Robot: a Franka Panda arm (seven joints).
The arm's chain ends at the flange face. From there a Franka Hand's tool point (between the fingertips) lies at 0.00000 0.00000 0.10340 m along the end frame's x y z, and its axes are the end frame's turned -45 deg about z.
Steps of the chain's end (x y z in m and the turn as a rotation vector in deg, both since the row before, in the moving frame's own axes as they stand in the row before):
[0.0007, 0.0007, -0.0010, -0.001, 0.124, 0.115]
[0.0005, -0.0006, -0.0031, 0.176, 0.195, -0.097]
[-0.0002, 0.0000, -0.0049, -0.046, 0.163, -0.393]
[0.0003, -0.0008, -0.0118, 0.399, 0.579, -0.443]
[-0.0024, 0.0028, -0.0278, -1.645, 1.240, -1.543]
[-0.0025, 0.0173, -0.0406, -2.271, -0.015, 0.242]
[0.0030, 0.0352, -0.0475, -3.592, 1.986, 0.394]
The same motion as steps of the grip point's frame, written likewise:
[0.0002, 0.0011, -0.0010, -0.088, 0.087, 0.115]
[0.0013, 0.0000, -0.0031, -0.013, 0.262, -0.097]
[0.0000, 0.0001, -0.0049, -0.148, 0.083, -0.393]
[0.0020, -0.0001, -0.0118, -0.127, 0.692, -0.443]
[-0.0041, 0.0040, -0.0279, -2.040, -0.286, -1.543]
[-0.0169, 0.0133, -0.0407, -1.595, -1.616, 0.242]
[-0.0248, 0.0341, -0.0478, -3.944, -1.136, 0.394]

